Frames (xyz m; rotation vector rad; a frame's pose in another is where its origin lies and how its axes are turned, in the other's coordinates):
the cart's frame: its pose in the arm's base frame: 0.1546 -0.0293 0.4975 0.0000 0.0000 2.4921
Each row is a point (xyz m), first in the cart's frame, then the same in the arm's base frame.
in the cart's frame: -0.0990 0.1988 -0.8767
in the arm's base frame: 0.1132 -0.2475 -0.3792
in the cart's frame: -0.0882 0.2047 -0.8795
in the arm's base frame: 0.1010 -0.2457 -0.3820
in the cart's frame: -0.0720 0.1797 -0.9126
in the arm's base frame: 0.1033 -0.2160 -0.4151
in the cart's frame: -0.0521 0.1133 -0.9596
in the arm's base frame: 0.1276 -0.1510 -0.4621
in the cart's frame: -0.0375 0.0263 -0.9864
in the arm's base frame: 0.1686 -0.0729 -0.4889
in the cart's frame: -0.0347 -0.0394 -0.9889
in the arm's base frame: 0.2061 -0.0189 -0.4914
